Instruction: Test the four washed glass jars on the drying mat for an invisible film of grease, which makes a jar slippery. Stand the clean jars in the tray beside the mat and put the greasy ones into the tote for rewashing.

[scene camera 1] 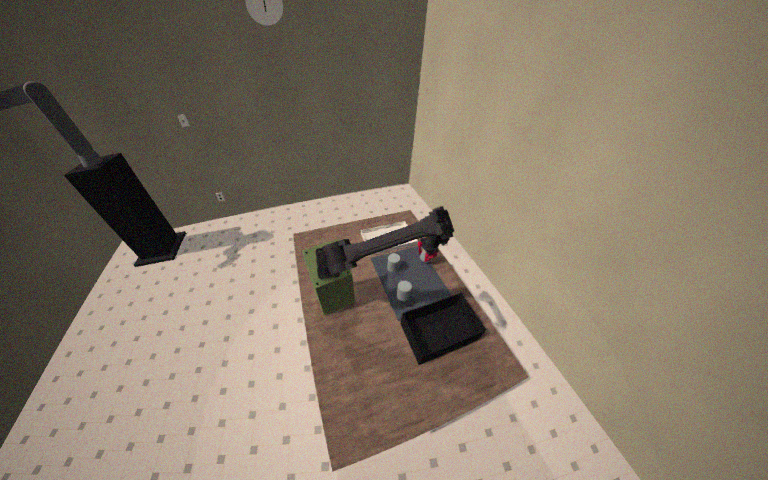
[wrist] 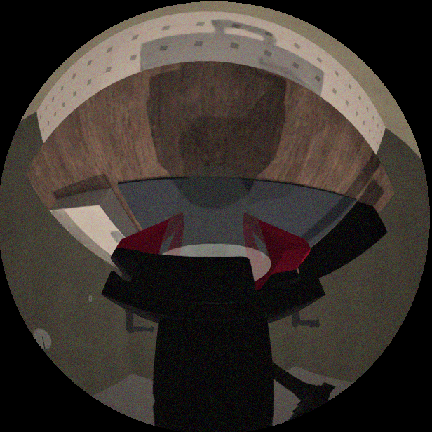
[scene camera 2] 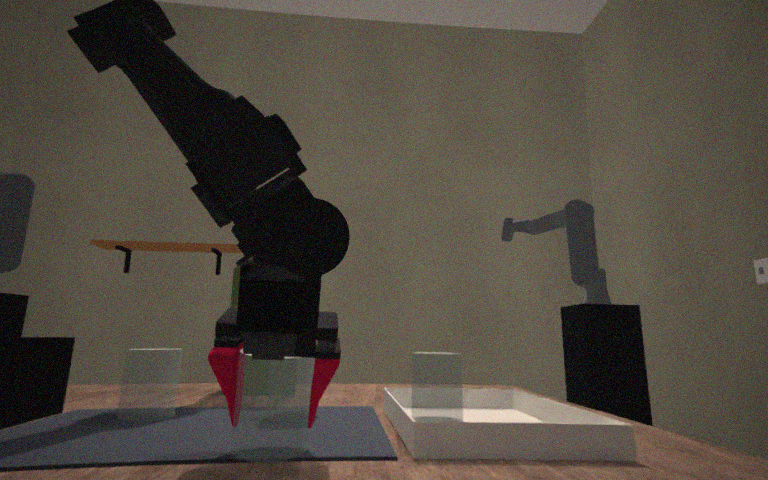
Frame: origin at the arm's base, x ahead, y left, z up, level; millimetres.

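Where they show: gripper, fingertip midpoint: [scene camera 1: 422, 257] [scene camera 2: 273, 424]; arm's base at its link origin: [scene camera 1: 327, 263].
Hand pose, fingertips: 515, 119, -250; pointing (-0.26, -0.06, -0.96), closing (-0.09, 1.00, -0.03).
Each offset is from my fingertips to the top centre of the thing, as dx, dy, dz. Level surfaces: height alone.
My gripper [scene camera 1: 427, 258] [scene camera 2: 272, 425] [wrist: 213, 217] has red fingers. It is shut on a clear glass jar @[+24, +3, +71] [scene camera 2: 277, 396] [wrist: 215, 250], held upright and apparently slightly above the front edge of the blue-grey drying mat @[dz -20] [scene camera 1: 421, 277] [scene camera 2: 351, 433] [wrist: 310, 200]. In scene camera 1, one jar @[-180, -7, +62] [scene camera 1: 393, 261] stands on the mat nearer the arm's base and another jar @[-190, -190, +62] [scene camera 1: 404, 290] [scene camera 2: 151, 384] stands towards the tote. A fourth jar @[-166, +177, +61] [scene camera 2: 436, 387] stands in the white tray @[-131, +220, +7] [scene camera 2: 521, 444]. The black tote @[-100, -420, +77] [scene camera 1: 453, 346] [wrist: 345, 240] stands at the mat's other end. No grease is visible.
The green base block [scene camera 1: 338, 297] carries the arm, whose link passes above the mat and partly over the tray in scene camera 1. A black pedestal [scene camera 1: 121, 209] [scene camera 2: 603, 362] with another arm stands away from the table. An orange shelf [scene camera 2: 169, 245] hangs on the wall.
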